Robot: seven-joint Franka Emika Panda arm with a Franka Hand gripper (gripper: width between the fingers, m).
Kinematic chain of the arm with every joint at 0, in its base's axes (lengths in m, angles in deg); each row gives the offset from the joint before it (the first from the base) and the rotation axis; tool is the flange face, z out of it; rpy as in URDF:
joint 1: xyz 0 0 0.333 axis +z
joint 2: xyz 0 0 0 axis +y
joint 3: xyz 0 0 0.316 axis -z
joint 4: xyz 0.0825 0 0 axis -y
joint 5: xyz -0.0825 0 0.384 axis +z
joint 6: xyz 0 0 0 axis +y
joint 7: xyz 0.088 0 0 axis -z
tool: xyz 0 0 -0.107 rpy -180 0 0
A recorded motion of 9 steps. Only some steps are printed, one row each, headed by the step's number.
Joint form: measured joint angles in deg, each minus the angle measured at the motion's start. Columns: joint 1, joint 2, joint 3, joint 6, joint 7, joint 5, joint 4.
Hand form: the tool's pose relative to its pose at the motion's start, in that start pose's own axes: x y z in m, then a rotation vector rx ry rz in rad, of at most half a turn. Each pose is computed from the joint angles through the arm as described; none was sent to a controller.
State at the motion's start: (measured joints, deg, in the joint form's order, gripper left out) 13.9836 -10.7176 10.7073 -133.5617 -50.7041 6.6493 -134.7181
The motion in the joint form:
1: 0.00 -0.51 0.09 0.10 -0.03 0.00 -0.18
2: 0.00 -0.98 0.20 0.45 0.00 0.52 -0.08
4: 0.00 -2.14 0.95 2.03 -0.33 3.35 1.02
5: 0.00 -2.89 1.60 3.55 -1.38 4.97 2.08
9: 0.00 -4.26 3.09 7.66 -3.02 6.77 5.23
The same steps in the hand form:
1: -0.0012 -0.0005 -0.0029 -0.0016 0.0041 0.0005
2: -0.0016 -0.0004 -0.0072 0.0013 0.0134 0.0083
4: -0.0025 0.0041 -0.0234 0.0203 0.0558 0.0443
5: -0.0035 0.0080 -0.0360 0.0334 0.0818 0.0510
9: -0.0055 0.0181 -0.0670 0.0515 0.1208 0.0535

